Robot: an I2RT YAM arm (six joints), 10 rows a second.
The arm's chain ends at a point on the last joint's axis. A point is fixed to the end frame.
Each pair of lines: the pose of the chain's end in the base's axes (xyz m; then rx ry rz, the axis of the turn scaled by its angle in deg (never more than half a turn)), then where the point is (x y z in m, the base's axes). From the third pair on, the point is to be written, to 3 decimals.
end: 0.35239 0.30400 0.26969 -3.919 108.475 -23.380
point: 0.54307 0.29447 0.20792
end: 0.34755 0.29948 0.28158 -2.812 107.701 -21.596
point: 0.53940 0.29252 0.22316
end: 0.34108 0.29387 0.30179 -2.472 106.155 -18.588
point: 0.535 0.294 0.249
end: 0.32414 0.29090 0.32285 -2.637 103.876 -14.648
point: 0.520 0.301 0.279
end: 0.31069 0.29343 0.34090 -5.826 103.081 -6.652
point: 0.504 0.329 0.301
